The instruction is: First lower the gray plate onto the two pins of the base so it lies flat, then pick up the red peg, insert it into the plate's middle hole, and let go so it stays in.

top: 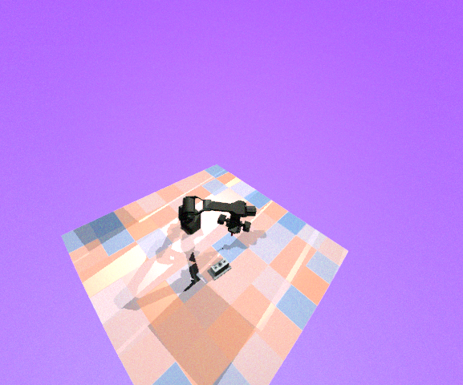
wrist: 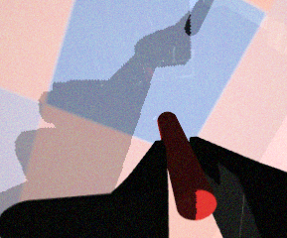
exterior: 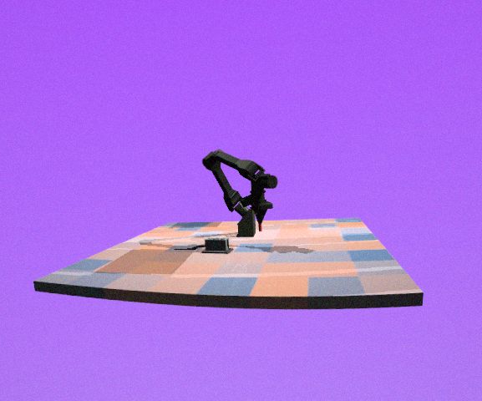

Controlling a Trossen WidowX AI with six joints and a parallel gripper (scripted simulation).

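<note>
Right now my gripper tip is 190 mm to the left of the gray plate, 60 mm short of it and 60 mm above it. From my gripper tip the other things lie so: red peg (right at my gripper tip).
</note>
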